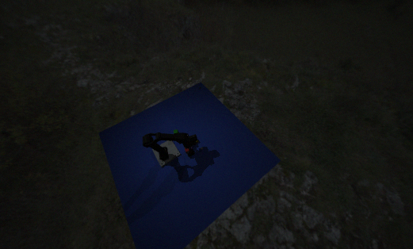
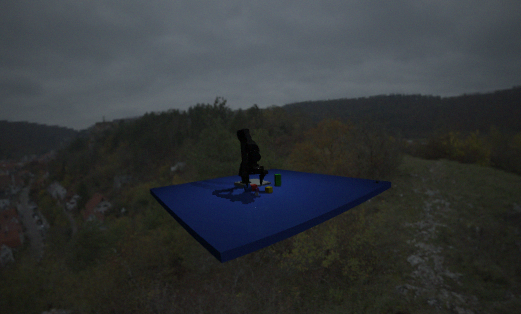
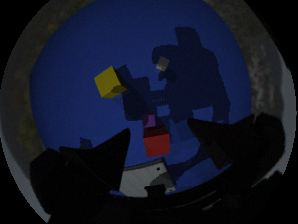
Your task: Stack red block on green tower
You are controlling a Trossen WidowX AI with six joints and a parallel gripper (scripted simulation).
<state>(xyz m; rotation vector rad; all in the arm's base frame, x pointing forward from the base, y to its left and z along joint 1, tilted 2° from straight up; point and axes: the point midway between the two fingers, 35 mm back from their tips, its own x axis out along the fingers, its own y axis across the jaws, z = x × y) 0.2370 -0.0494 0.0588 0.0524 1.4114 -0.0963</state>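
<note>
The red block lies 3 cm behind my gripper tip, 2 cm below it and 1 cm to the left of it. The rest, counted from my gripper tip: yellow block: 8 cm ahead, 6 cm to the left, 2 cm below.
</note>
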